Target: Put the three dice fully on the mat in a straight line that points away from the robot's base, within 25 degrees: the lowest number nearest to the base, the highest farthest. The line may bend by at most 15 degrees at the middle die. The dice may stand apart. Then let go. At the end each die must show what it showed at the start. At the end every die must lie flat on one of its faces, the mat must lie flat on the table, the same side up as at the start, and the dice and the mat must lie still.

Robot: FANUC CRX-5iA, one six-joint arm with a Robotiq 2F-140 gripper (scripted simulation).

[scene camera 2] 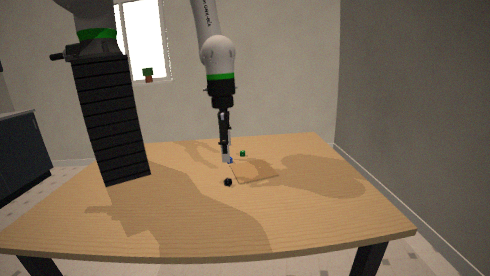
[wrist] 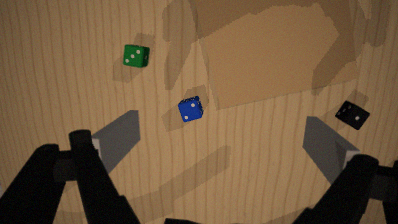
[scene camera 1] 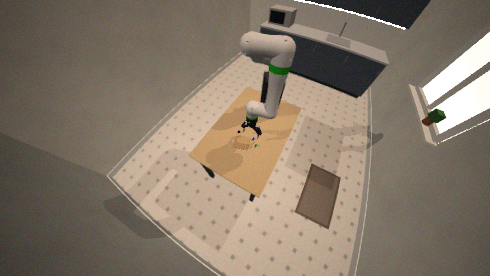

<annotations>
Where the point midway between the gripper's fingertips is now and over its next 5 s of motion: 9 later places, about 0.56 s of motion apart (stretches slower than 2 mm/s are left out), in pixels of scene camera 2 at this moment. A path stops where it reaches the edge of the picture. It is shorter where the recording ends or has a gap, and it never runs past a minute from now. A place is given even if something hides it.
The gripper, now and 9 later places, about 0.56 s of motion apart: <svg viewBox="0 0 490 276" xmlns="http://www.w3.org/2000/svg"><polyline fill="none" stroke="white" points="227,152 228,151 240,145 241,143 239,124 237,127 224,143 224,149 225,161 225,164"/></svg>
</annotations>
